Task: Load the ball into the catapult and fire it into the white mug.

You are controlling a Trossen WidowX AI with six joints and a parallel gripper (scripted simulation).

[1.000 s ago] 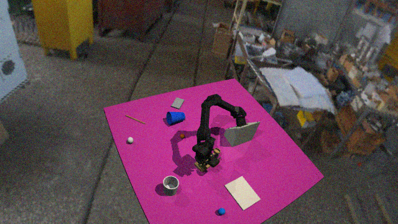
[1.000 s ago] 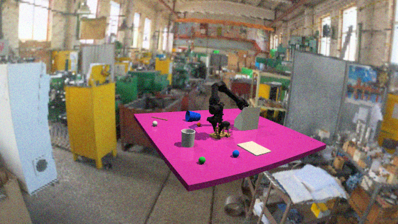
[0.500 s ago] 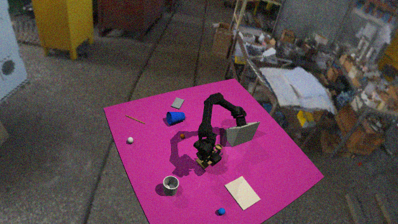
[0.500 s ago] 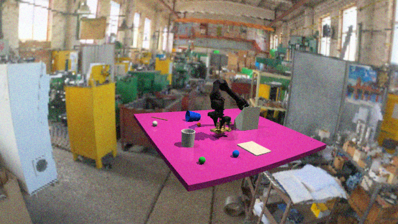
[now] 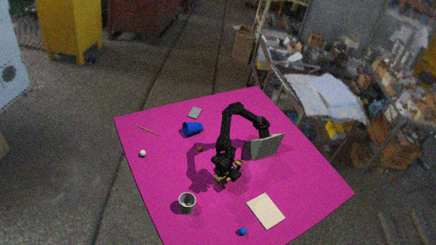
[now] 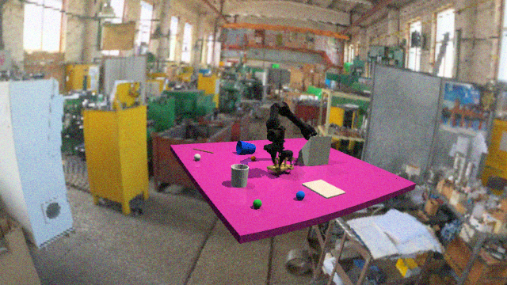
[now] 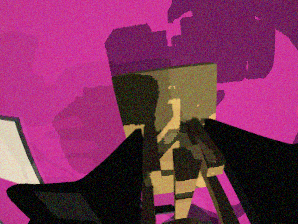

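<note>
Right now my gripper tip is 27 cm to the left of the orange ball, 4 cm above it and 1 cm short of it. Also, from my gripper tip: wooden catapult 7 cm behind, 2 cm above, 1 cm to the right; beige plate 30 cm to the left, 12 cm behind, 5 cm below; white mug 28 cm ahead, 8 cm to the left, 3 cm below.
</note>
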